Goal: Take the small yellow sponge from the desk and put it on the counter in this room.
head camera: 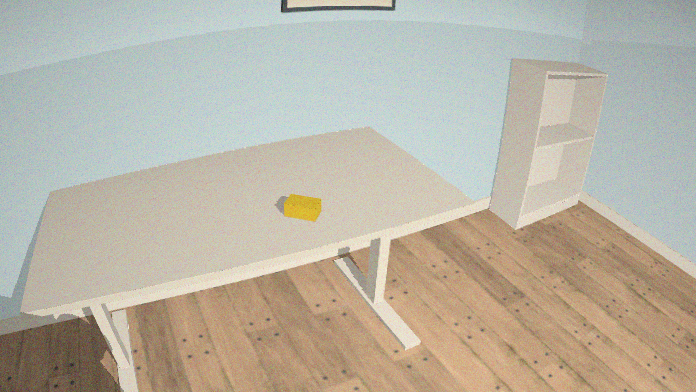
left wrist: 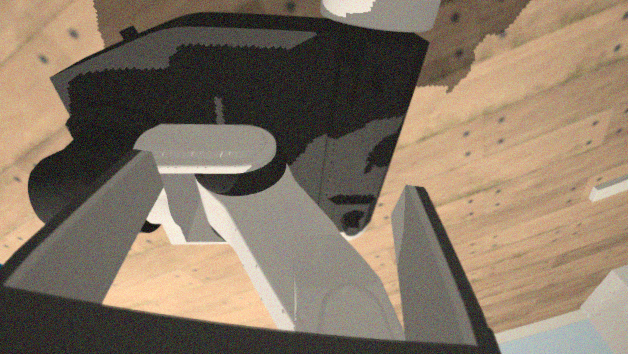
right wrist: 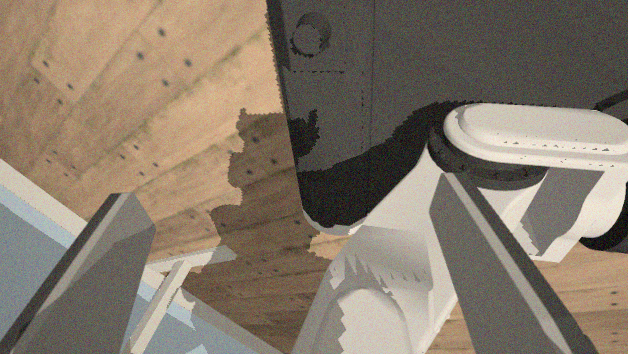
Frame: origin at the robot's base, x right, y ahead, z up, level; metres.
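Seen in the pictures: left gripper, fingertip midpoint: [left wrist: 278, 184]; right gripper, fingertip midpoint: [right wrist: 289, 201].
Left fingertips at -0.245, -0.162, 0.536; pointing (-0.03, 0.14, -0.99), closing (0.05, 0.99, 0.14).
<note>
Offsets run from my left fingertips to a thing's middle, as dx, dy, dz. "pt": to the spot under its first point. Level surfaces: height alone.
The small yellow sponge {+0.103, +1.204, +0.207} [head camera: 302, 208] lies on the white desk {dz +0.185} [head camera: 165, 215], right of the middle of its top, in the head view. My left gripper [left wrist: 278, 184] is open and empty in the left wrist view, with the robot's own base and arm behind its fingers. My right gripper [right wrist: 289, 201] is open and empty in the right wrist view, also over the robot's own base. Neither gripper shows in the head view, and the sponge shows in neither wrist view. The counter does not show in the views.
A white shelf unit [head camera: 515, 145] stands against the wall to the right of the desk. The desk's right leg foot [head camera: 395, 322] reaches forward over the wooden floor {dz -0.535} [head camera: 500, 300]. A framed picture [head camera: 340, 8] hangs on the blue wall above. A desk leg {pt -0.673, +0.961, -0.299} [right wrist: 162, 300] shows in the right wrist view.
</note>
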